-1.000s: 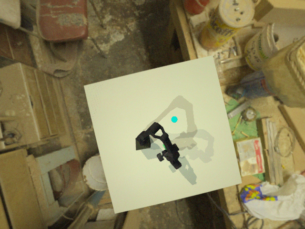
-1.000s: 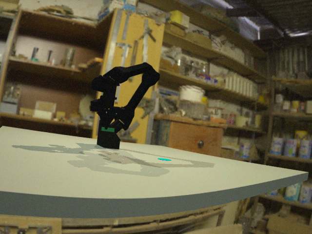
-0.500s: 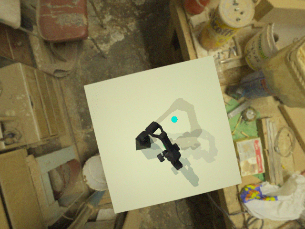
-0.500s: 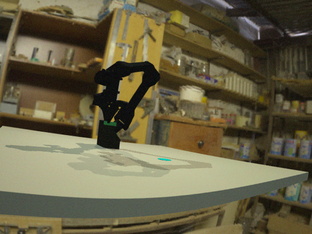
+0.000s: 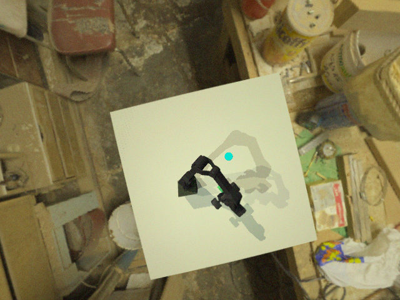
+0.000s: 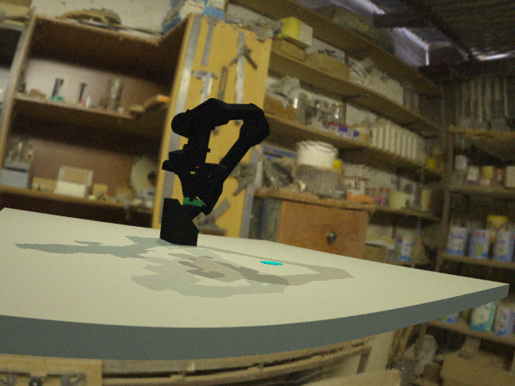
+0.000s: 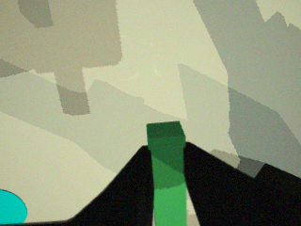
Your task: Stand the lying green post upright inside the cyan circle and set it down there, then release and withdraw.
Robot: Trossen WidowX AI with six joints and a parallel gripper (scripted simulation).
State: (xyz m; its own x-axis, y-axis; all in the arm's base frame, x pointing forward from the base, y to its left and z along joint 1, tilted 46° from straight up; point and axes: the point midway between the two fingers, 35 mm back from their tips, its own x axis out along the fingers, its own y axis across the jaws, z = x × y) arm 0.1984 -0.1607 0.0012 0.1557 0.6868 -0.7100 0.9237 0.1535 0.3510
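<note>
The cyan circle lies 20 cm to the left of my gripper tip, 13 cm below it and 13 cm ahead of it. Round my gripper tip: green post (2 cm to the left, 1 cm behind).
</note>
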